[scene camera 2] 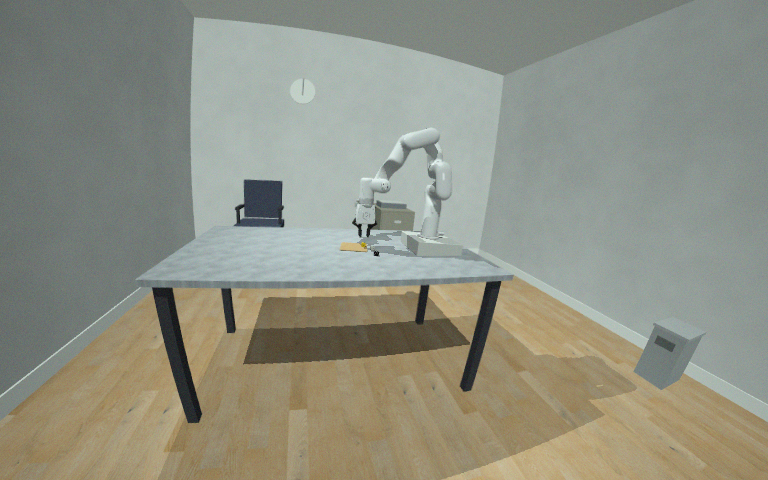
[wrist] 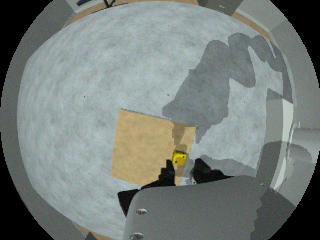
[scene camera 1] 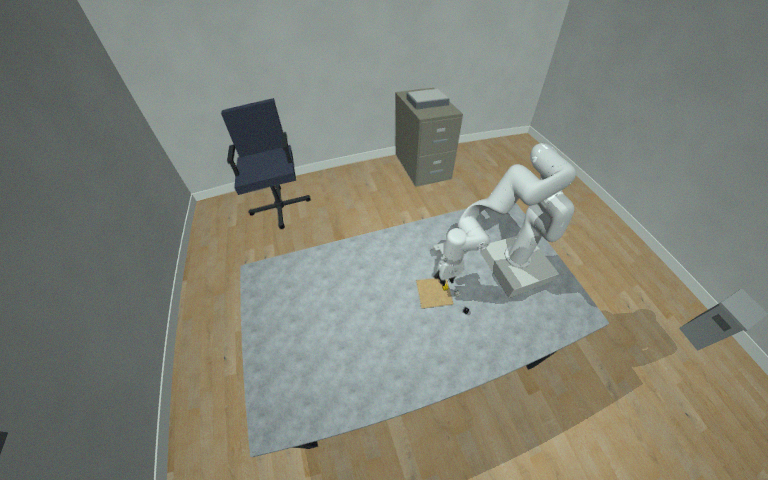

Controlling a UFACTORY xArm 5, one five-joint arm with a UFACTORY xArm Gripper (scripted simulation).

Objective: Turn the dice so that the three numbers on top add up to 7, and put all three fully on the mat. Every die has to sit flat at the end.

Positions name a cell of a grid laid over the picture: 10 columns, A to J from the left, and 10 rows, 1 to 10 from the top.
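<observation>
You can see the gripper (wrist: F8), and there's a tan mat (scene camera 1: F7). The wrist view has it as well, so there you'd find the tan mat (wrist: E7).
</observation>
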